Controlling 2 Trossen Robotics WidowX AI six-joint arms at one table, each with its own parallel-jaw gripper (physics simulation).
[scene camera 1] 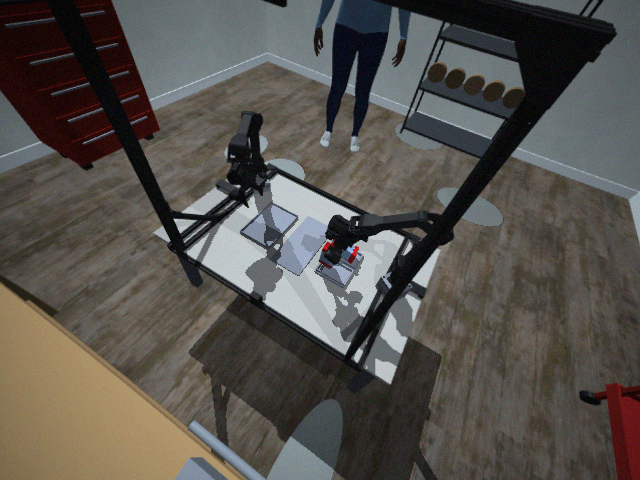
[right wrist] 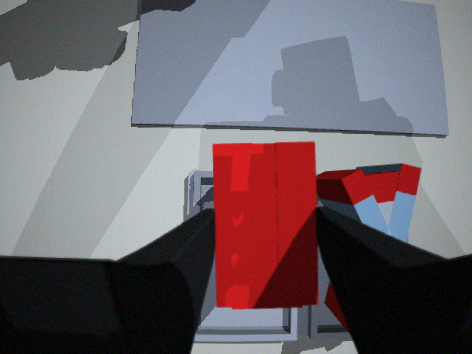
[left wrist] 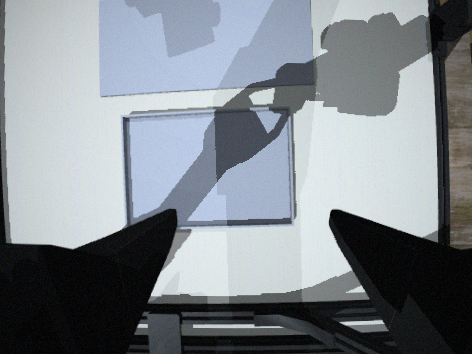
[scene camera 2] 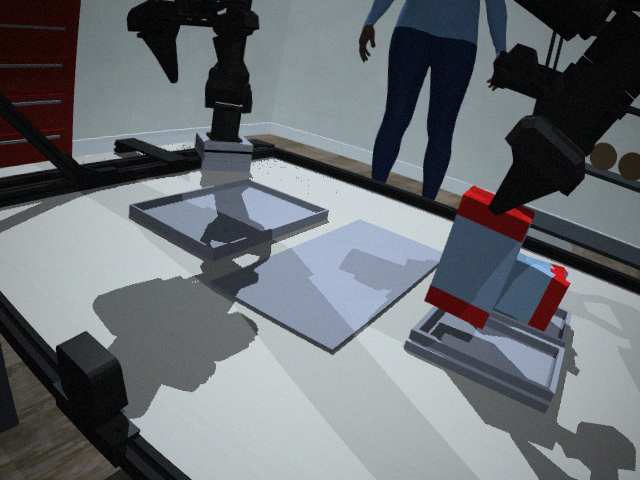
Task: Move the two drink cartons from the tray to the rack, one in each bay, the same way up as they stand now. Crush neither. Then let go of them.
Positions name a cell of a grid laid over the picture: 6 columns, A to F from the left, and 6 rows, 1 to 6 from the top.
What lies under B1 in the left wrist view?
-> A flat grey mat.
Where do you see a flat grey mat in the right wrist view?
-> E2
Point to a grey tray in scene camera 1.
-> C3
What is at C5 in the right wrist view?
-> My right gripper.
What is my left gripper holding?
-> Nothing.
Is my left gripper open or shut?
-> Open.
